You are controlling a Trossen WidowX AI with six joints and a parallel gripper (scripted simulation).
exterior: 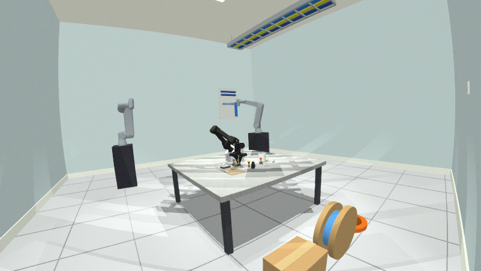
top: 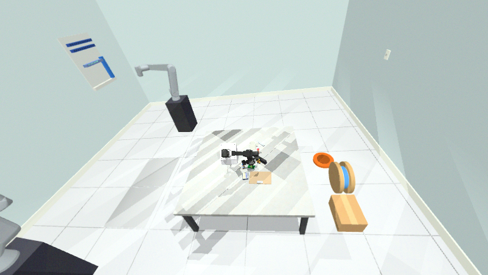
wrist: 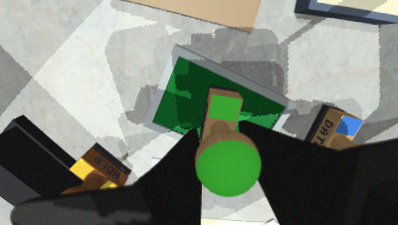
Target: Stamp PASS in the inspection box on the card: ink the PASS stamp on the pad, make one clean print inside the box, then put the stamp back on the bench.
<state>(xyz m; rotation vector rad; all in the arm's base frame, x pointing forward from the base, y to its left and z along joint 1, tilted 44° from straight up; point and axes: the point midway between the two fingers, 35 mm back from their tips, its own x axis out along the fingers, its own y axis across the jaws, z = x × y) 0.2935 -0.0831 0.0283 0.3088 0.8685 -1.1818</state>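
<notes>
Now: the green-knobbed stamp right at my gripper tip. From my gripper tip the other things lie so: black block (110 mm ahead, 100 mm to the left, 20 mm below); then yellow-knobbed stamp (80 mm to the left, 80 mm ahead, 20 mm below); then green ink pad (30 mm below).
</notes>
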